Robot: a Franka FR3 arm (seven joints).
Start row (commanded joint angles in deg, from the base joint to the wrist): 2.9, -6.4, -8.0, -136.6, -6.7, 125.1, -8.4
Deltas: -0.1, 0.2, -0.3, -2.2, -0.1, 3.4, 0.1; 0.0, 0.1, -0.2, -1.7, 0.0, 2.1, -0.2; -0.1, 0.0, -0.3, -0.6, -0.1, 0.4, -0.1; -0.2, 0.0, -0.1, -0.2, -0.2, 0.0, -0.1; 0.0, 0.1, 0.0, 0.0, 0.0, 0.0, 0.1; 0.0, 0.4, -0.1, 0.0, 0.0, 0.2, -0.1; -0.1, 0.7, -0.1, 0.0, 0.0, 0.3, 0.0; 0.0, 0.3, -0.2, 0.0, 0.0, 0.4, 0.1; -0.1, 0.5, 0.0, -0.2, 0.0, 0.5, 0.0; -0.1, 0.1, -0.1, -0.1, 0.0, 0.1, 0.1; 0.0, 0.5, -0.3, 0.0, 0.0, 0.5, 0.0; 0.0, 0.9, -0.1, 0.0, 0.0, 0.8, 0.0; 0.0, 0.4, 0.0, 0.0, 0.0, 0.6, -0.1; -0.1, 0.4, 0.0, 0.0, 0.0, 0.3, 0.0; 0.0, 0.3, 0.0, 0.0, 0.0, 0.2, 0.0; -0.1, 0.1, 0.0, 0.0, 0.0, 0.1, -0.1; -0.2, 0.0, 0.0, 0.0, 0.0, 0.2, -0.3; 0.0, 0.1, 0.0, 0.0, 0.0, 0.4, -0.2
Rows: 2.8, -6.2, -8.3, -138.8, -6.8, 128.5, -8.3; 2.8, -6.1, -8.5, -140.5, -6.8, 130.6, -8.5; 2.7, -6.1, -8.8, -141.1, -6.9, 131.0, -8.6; 2.5, -6.1, -8.9, -141.3, -7.1, 131.0, -8.7; 2.5, -6.0, -8.9, -141.3, -7.1, 131.0, -8.6; 2.5, -5.6, -9.0, -141.3, -7.1, 131.2, -8.7; 2.4, -4.9, -9.1, -141.3, -7.1, 131.5, -8.7; 2.4, -4.6, -9.3, -141.3, -7.1, 131.9, -8.6; 2.3, -4.1, -9.3, -141.5, -7.1, 132.4, -8.6; 2.2, -4.0, -9.4, -141.6, -7.1, 132.5, -8.5; 2.2, -3.5, -9.7, -141.6, -7.1, 133.0, -8.5; 2.2, -2.6, -9.8, -141.6, -7.1, 133.8, -8.5; 2.2, -2.2, -9.8, -141.6, -7.1, 134.4, -8.6; 2.1, -1.8, -9.8, -141.6, -7.1, 134.7, -8.6; 2.1, -1.5, -9.8, -141.6, -7.1, 134.9, -8.6; 2.0, -1.4, -9.8, -141.6, -7.1, 135.0, -8.7; 1.8, -1.4, -9.8, -141.6, -7.1, 135.2, -9.0; 1.8, -1.3, -9.8, -141.6, -7.1, 135.6, -9.2
